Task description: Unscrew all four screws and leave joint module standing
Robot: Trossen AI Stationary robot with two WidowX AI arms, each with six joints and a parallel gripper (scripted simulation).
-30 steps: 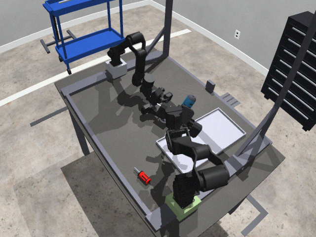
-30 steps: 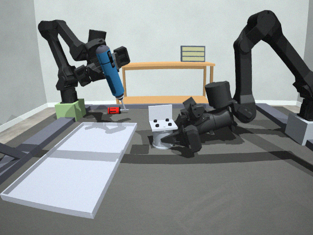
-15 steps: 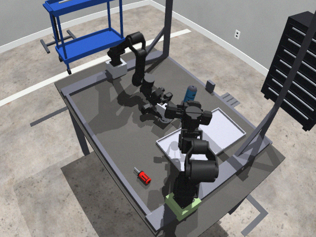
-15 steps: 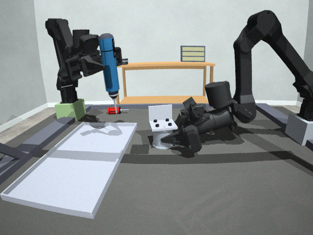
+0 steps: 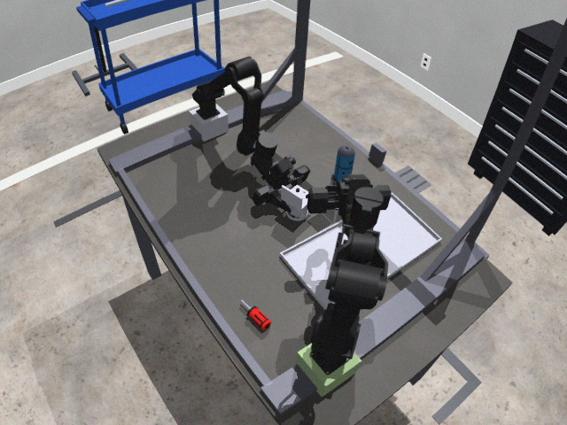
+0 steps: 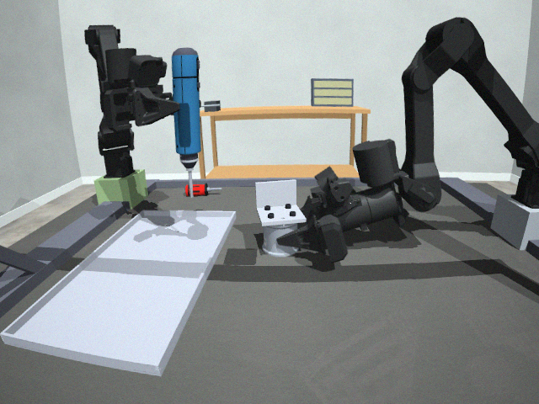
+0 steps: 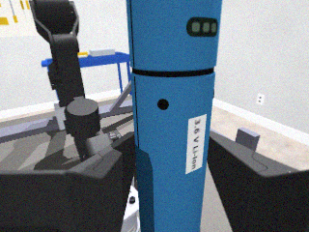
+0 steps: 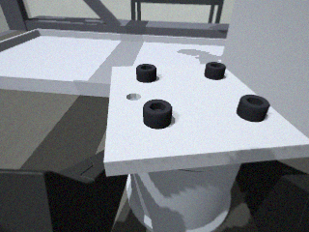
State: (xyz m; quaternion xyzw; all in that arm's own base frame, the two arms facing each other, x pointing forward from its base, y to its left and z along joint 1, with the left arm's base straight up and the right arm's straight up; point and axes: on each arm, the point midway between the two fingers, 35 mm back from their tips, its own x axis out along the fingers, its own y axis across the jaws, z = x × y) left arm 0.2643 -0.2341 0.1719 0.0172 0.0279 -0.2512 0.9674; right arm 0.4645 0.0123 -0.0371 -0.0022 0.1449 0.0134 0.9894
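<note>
My right hand is 1 cm past the joint module, 3 cm to the right of it and 1 cm above it. Round my right hand: white tray 13 cm behind, 22 cm to the left, 3 cm below; white bracket 1 cm behind, 3 cm to the left, 4 cm above; screwdriver bit 4 cm behind, 17 cm to the left, 8 cm above.
</note>
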